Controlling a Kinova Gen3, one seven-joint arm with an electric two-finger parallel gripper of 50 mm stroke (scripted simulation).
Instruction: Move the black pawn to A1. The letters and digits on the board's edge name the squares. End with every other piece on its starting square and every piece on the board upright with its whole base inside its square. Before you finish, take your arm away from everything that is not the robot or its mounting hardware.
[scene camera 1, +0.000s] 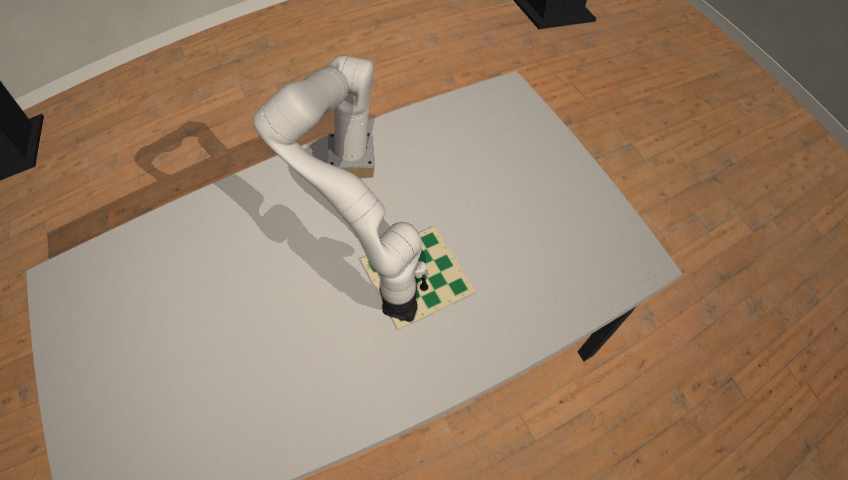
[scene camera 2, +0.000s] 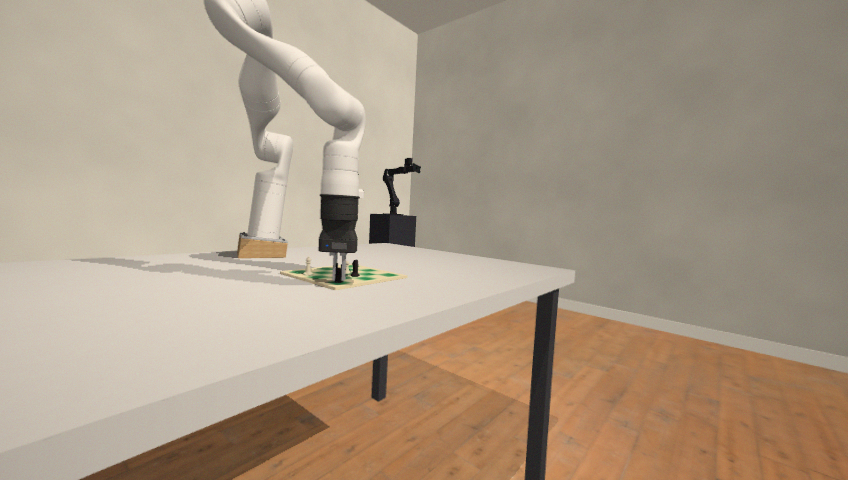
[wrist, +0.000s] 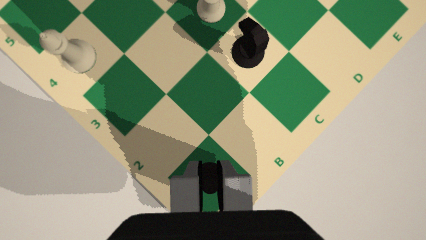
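Observation:
There's a chessboard (scene camera 1: 447, 284) here, and it's the same chessboard (scene camera 2: 322, 276) and (wrist: 165, 90) that those views show too. I can also see a white piece (wrist: 79, 56), and then there's my gripper (scene camera 2: 338, 279), which the wrist view shows as well, my gripper (wrist: 209, 178).

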